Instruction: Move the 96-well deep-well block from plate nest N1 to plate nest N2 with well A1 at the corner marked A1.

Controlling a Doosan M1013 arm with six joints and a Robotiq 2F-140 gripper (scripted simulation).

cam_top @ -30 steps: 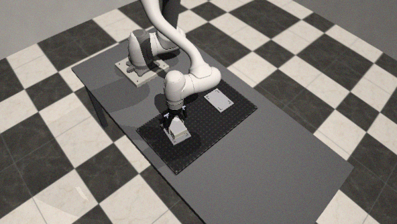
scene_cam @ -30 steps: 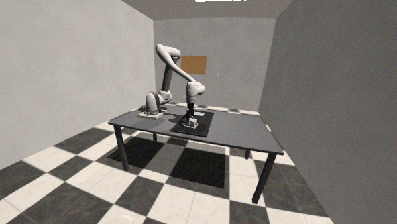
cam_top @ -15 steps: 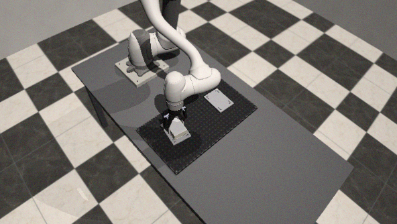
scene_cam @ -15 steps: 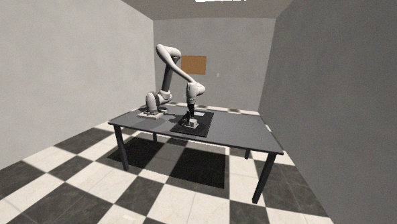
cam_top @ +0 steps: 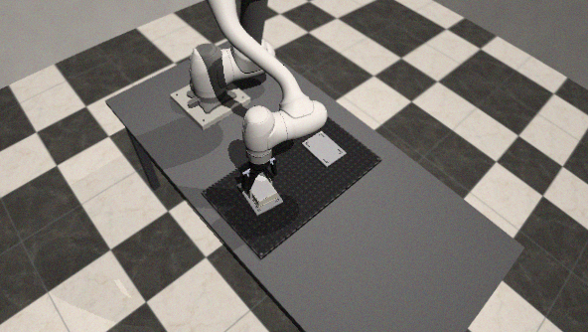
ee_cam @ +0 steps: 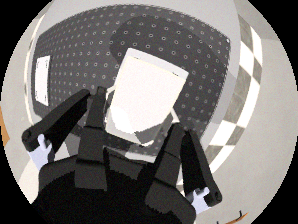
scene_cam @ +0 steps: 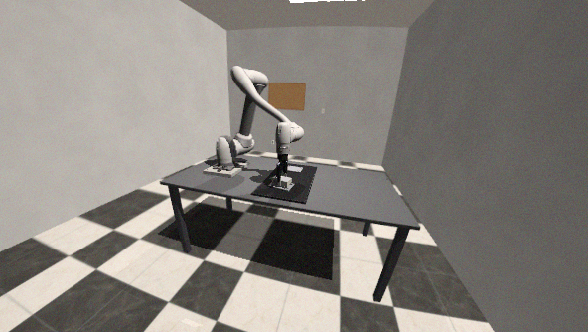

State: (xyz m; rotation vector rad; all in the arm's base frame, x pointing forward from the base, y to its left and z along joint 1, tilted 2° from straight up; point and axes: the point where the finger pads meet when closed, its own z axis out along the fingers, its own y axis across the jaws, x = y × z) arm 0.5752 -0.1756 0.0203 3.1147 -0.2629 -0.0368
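My gripper is now 1 cm above the white 96-well deep-well block.
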